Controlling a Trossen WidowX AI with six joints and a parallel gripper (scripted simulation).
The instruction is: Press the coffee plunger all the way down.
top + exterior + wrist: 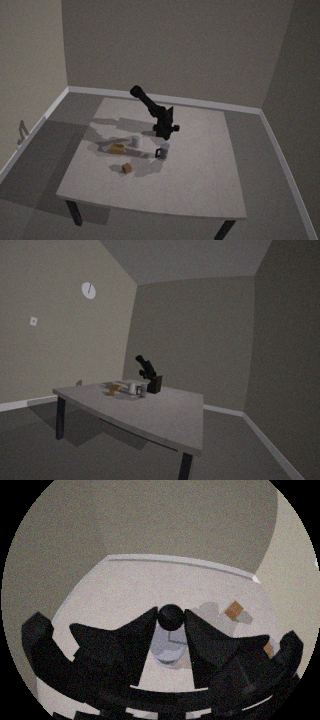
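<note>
My gripper tip is 1 cm past the coffee press, 2 cm to the left of it and 11 cm above it. Also, from my gripper tip: white cup: 15 cm behind, 22 cm to the right, 17 cm below.
</note>
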